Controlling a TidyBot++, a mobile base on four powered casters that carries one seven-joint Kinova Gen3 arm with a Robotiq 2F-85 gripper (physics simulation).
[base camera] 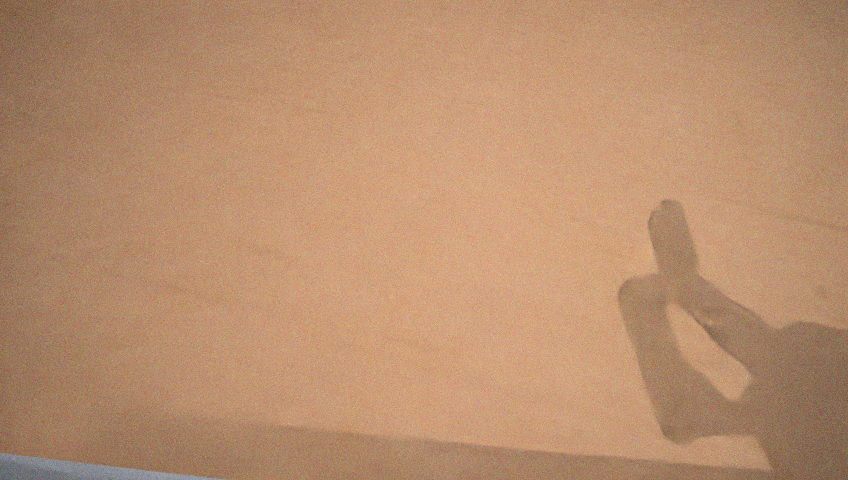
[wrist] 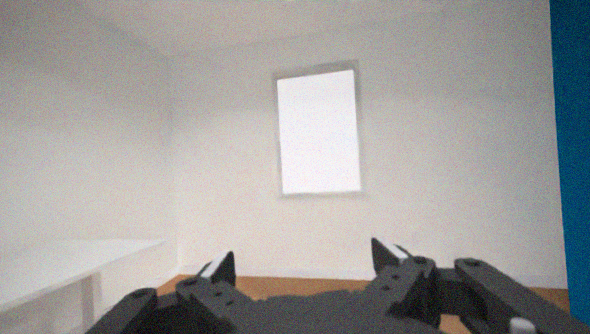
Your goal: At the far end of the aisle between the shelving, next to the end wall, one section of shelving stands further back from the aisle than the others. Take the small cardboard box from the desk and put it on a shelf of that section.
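Frame: origin at the arm's base, x ahead, y left, z up, level; millimetres.
Seen in the pictures: gripper, fingertip midpoint: (wrist: 303,259).
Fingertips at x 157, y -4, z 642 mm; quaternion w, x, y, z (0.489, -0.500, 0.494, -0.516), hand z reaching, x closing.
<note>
A point is followed by its place in that frame.
My gripper (wrist: 303,259) {x 157, y -4, z 642 mm} is open and empty in the wrist view, its fingers wide apart and pointing at a wall. Part of the white desk (wrist: 60,270) {x 1110, y 998, z 323 mm} shows at the lower left of the wrist view, left of the gripper. The small cardboard box does not show in either view. The shelving section that stands further back cannot be made out. In the base camera view the arm and gripper show as a shadow on the floor at the right.
A bright window (wrist: 320,132) {x 2449, y -336, z 1043 mm} is in the pale wall (wrist: 450,175) {x 2194, y -1439, z 559 mm} ahead. A blue upright surface (wrist: 575,150) {x 1090, y -1271, z 708 mm} stands close at the right edge of the wrist view. Wooden floor (base camera: 357,208) {x 435, y 99, z -397 mm} (wrist: 295,285) {x 2351, y -1, z -397 mm} shows in both views.
</note>
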